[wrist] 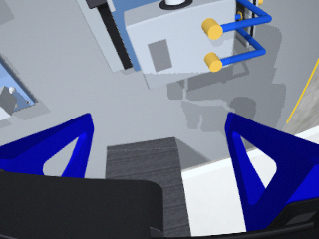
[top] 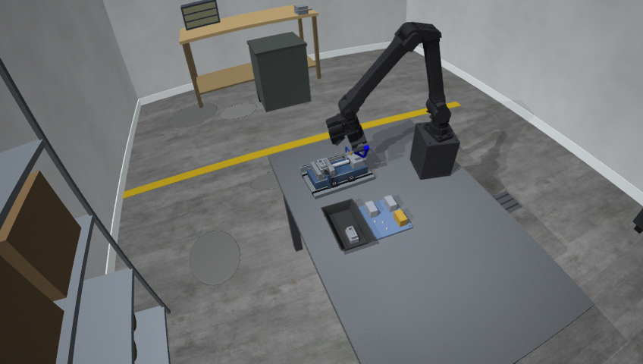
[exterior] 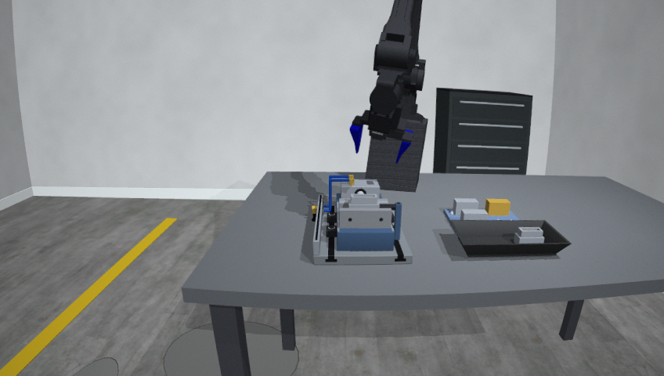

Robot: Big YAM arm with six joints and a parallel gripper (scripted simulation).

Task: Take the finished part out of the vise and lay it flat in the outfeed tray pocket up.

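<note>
The blue vise lies 100 mm ahead of my hand, 40 mm to the right of it and 120 mm below it. Round my hand: yellow block: 10 mm behind, 330 mm to the left, 140 mm below; blue plate: 30 mm ahead, 280 mm to the left, 160 mm below.
</note>
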